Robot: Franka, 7 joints.
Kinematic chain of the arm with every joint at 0, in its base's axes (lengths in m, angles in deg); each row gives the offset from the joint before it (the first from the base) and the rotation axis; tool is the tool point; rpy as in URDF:
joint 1: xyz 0 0 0.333 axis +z
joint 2: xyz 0 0 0 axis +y
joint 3: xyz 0 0 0.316 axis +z
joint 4: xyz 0.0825 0 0 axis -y
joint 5: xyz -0.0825 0 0.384 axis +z
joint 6: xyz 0 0 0 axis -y
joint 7: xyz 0.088 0 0 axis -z
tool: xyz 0 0 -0.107 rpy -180 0 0
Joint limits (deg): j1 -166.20..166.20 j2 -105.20..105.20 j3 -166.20..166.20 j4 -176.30..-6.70 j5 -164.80..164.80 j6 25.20..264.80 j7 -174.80..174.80
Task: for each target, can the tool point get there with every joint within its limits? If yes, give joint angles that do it. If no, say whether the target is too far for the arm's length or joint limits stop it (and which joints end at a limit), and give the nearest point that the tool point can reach.
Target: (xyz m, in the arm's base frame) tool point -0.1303 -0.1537 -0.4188
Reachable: no: joint limits stop it (at a limit: joint 2) | nearest point -0.1360 -0.1604 -0.3557 | short by 0.064 m
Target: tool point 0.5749 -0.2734 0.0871
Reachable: yes | joints 103.57 -84.55 -122.94 -107.37 -14.82 203.73 -138.02
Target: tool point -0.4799 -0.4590 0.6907
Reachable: yes | joints 75.17 -54.53 77.59 -36.96 -121.58 210.74 137.73
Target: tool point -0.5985 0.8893 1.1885
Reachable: no: too far | nearest point -0.3744 0.5563 0.8681 | short by 0.514 m
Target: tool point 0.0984 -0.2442 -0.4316
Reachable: no: joint limits stop it (at a limit: joint 2) | nearest point 0.0993 -0.2464 -0.3605 | short by 0.071 m
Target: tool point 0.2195 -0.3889 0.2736
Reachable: yes | joints 38.34 -4.31 -96.35 -141.07 -37.15 123.81 -104.21
